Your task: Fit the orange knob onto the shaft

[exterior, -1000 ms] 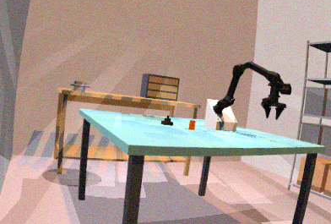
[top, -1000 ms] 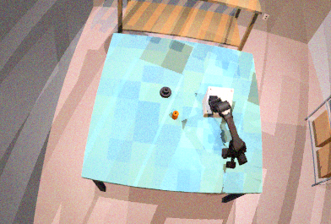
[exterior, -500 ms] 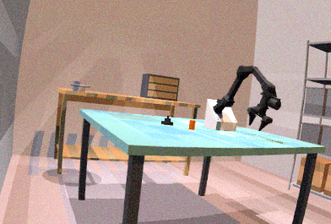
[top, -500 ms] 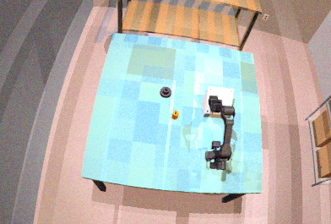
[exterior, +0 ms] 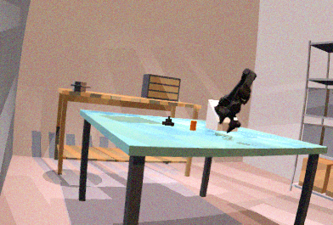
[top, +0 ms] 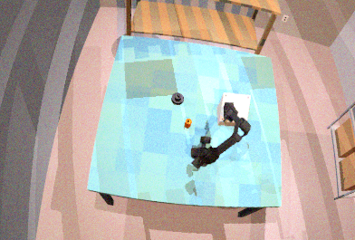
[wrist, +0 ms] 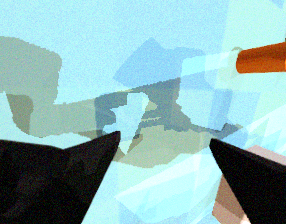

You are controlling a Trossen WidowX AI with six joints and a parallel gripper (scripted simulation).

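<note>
The orange knob is 190 mm to the right of my gripper tip, 80 mm ahead of it and 10 mm below it. Round my gripper tip: round dark pedestal (390 mm to the right, 150 mm ahead, 10 mm below).
</note>
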